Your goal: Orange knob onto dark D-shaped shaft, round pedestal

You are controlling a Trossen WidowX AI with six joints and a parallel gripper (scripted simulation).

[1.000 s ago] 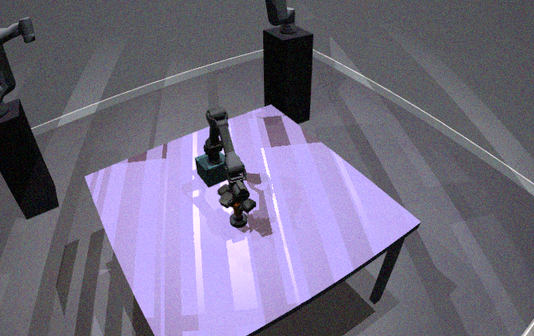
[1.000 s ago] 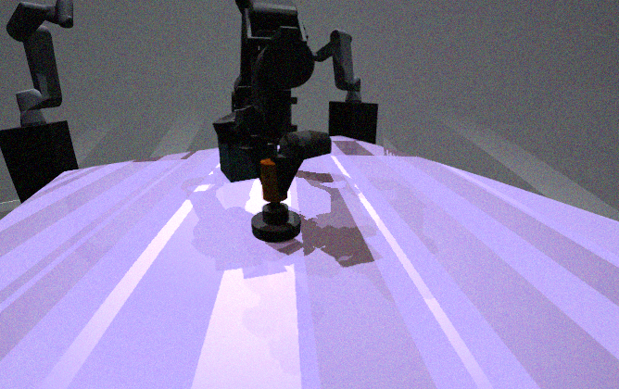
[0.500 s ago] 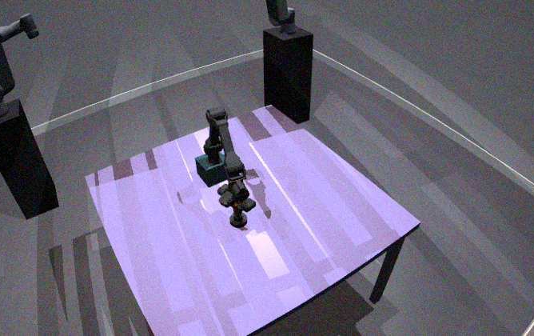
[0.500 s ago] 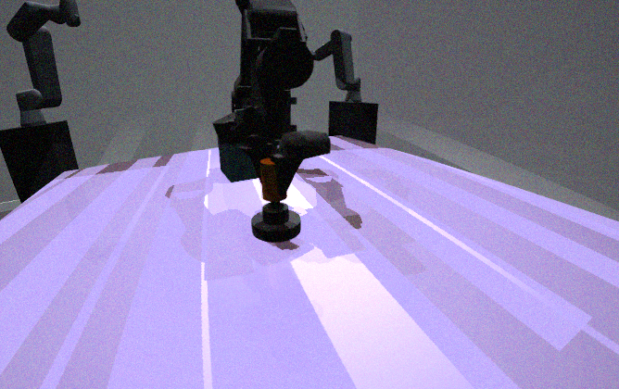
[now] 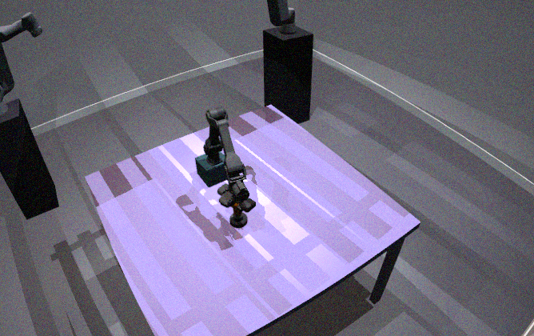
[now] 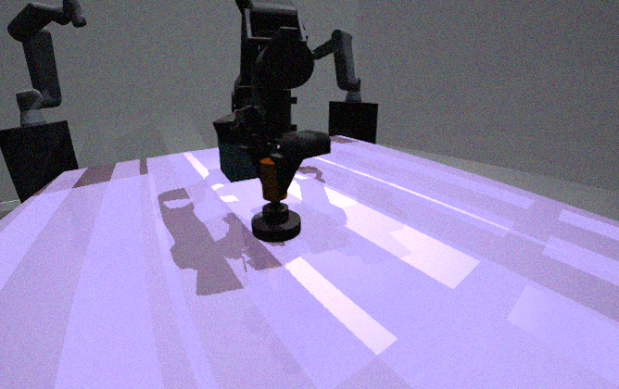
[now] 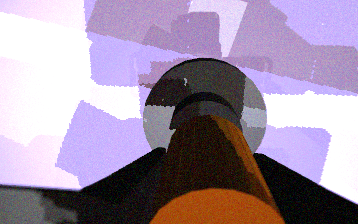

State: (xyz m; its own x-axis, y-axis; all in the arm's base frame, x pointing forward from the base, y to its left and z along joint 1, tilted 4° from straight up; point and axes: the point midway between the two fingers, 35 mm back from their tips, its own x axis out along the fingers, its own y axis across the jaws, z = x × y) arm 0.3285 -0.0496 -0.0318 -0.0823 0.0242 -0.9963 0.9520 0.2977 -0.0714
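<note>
The orange knob lies 20 mm above my gripper tip. The rest, counted from my gripper tip: dark round pedestal (40 mm below).
</note>
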